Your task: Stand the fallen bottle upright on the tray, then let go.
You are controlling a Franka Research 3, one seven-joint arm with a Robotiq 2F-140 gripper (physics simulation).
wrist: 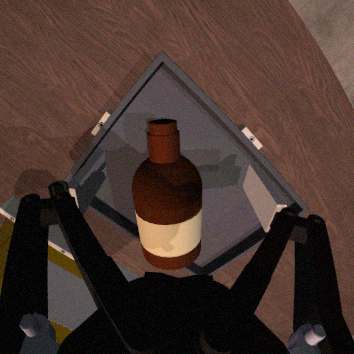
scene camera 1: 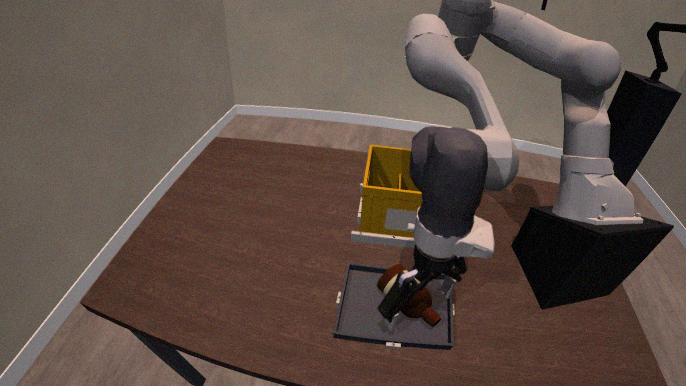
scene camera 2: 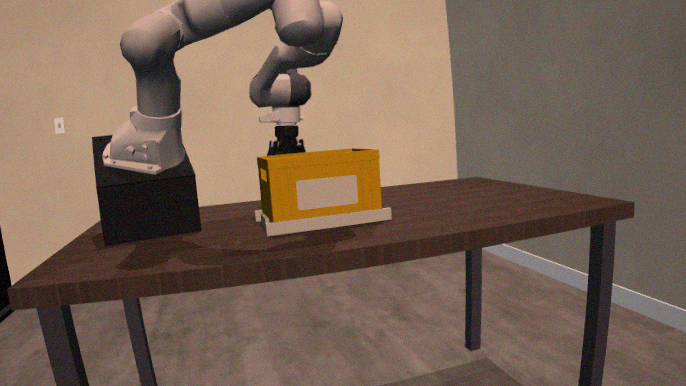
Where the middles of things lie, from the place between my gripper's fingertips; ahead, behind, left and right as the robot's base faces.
The brown bottle (scene camera 1: 419, 305) lies 4 cm to the right of my hand and 2 cm ahead of it.
